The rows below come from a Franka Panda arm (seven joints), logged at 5 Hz.
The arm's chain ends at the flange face. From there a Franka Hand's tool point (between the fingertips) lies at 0.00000 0.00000 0.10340 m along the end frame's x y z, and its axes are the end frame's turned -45 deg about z.
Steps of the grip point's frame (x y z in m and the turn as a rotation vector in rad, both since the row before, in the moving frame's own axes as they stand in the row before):
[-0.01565, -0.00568, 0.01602, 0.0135, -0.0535, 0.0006]
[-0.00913, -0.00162, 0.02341, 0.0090, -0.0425, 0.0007]
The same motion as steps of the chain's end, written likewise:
[-0.01019, 0.00413, 0.01618, -0.0283, -0.0474, 0.0006]
[-0.00384, 0.00286, 0.02351, -0.0237, -0.0364, 0.0007]

